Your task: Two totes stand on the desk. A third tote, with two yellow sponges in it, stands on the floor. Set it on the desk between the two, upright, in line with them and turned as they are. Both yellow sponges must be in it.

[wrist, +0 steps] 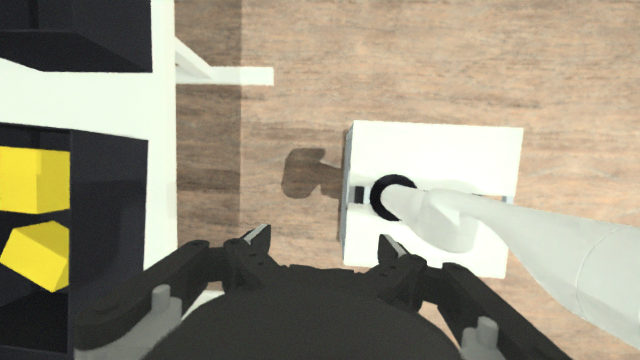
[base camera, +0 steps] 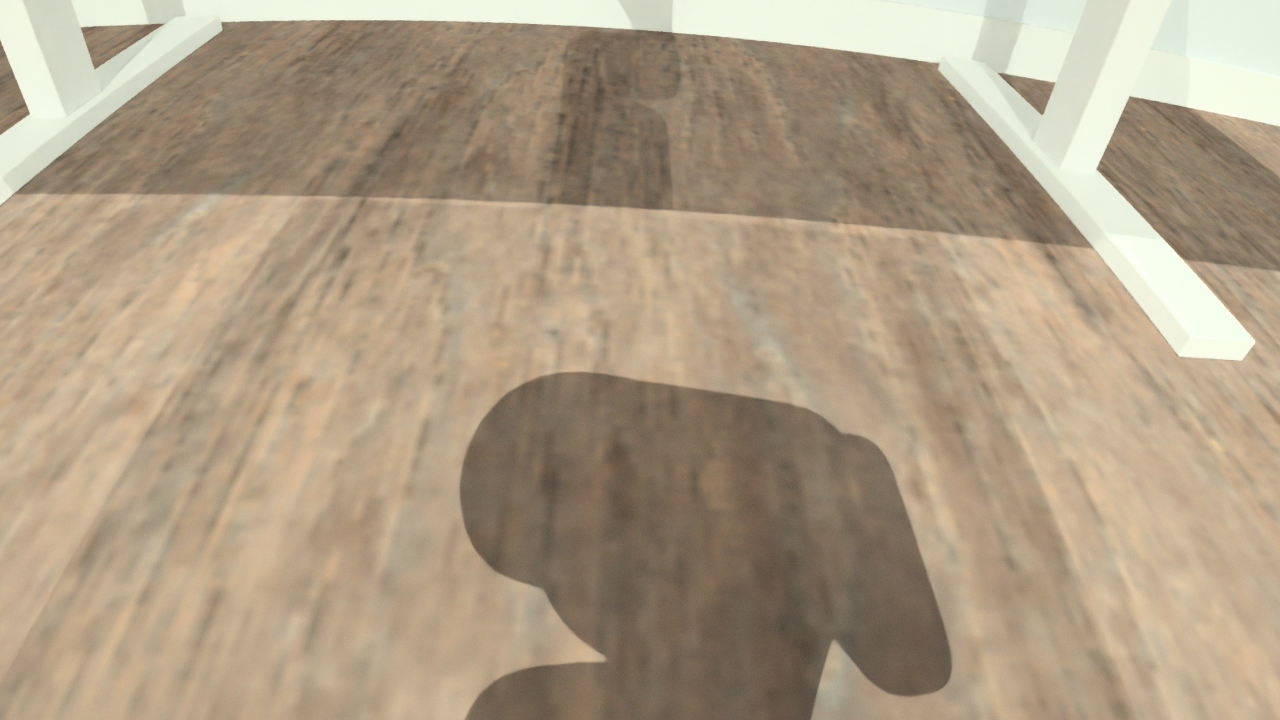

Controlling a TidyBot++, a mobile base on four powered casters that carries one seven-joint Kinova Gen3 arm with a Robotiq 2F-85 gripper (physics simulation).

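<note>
A black tote (wrist: 110, 200) with two yellow sponges in it stands upright on the white desk (wrist: 75, 97), at the left of the wrist view. One sponge (wrist: 35, 180) lies above the other sponge (wrist: 40, 255) in that view. Another black tote (wrist: 85, 50) stands on the desk at the top left, with a strip of desk between the two. The left parts of both totes are cut off. The other desk tote does not show. My gripper (wrist: 323, 240) is open and empty, off to the right of the sponge tote and beyond the desk's edge in the wrist view.
My white base (wrist: 430, 150) and arm (wrist: 550, 240) show at the right of the wrist view. A desk foot (wrist: 245, 76) reaches out over the floor. In the base view, desk legs stand left (base camera: 53, 62) and right (base camera: 1087, 89); the arm's shadow lies between.
</note>
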